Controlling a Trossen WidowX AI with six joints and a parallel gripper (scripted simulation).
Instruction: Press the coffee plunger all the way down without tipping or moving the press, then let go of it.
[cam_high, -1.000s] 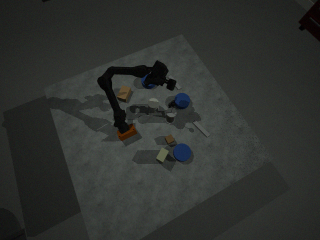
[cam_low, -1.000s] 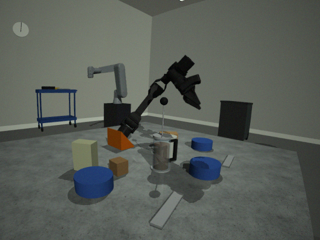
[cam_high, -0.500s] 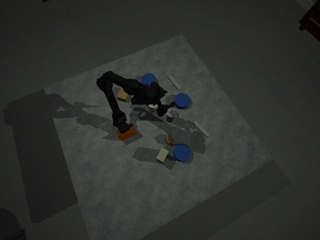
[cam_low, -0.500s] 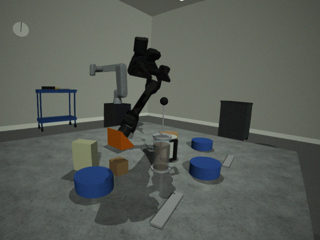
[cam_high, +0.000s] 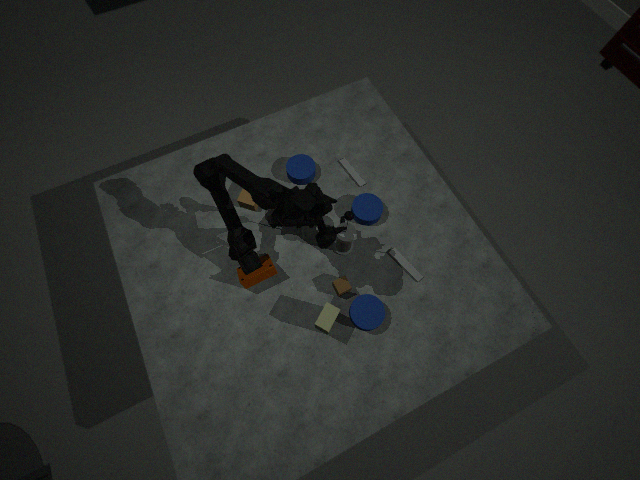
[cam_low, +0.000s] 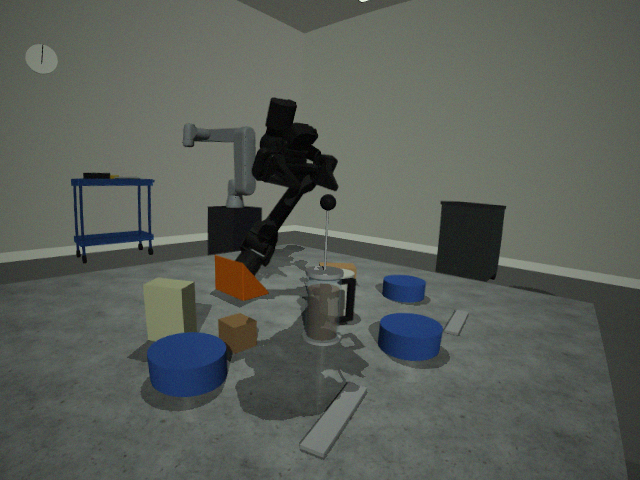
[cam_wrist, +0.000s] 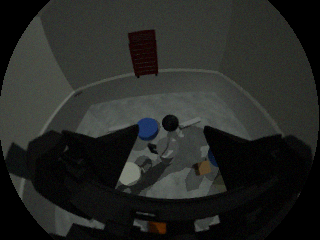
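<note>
Right now the glass coffee press is 160 mm below my gripper tip, 30 mm ahead of it and 10 mm to the left of it. Round my gripper tip: white cylinder: 240 mm below, 140 mm to the left, 30 mm behind; then small brown cube: 260 mm below, 140 mm to the right, 80 mm behind; then cream block: 230 mm below, 200 mm to the right, 190 mm behind.
</note>
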